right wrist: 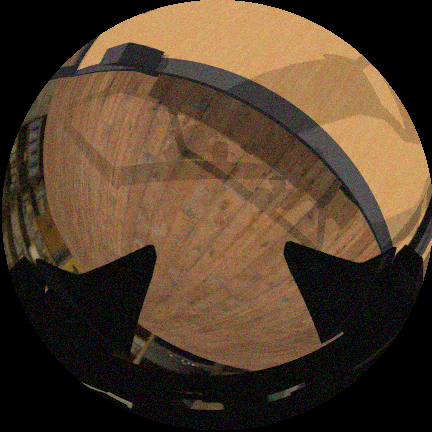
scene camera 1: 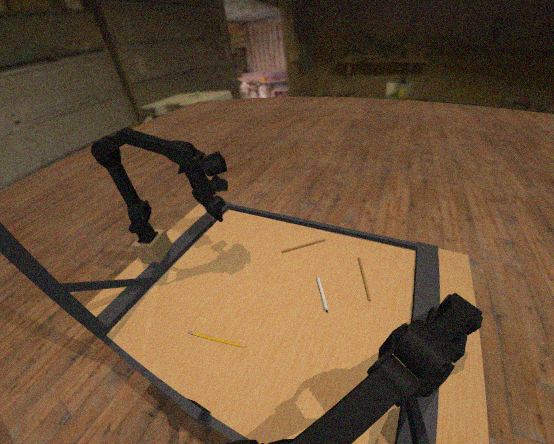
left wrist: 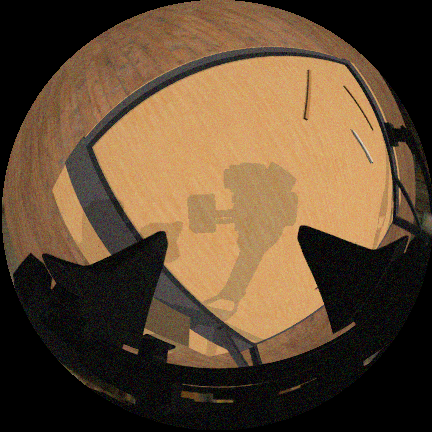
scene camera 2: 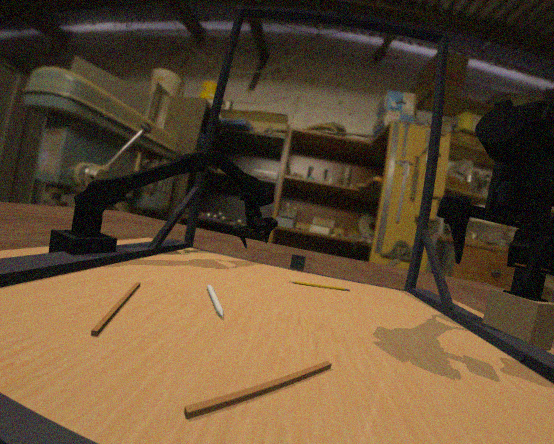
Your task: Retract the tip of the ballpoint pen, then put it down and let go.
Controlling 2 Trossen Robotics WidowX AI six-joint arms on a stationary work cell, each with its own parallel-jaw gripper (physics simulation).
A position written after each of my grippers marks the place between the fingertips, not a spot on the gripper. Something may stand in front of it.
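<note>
Tan block [scene camera 2: 519, 317], also [scene camera 1: 155, 251] and [left wrist: 163, 322]. Left gripper [scene camera 2: 490, 273], also [scene camera 1: 216, 216] and [left wrist: 234, 235]: open, holding nothing.
Right gripper [scene camera 2: 256, 245], also [right wrist: 221, 251]: open, empty, holding nothing.
</note>
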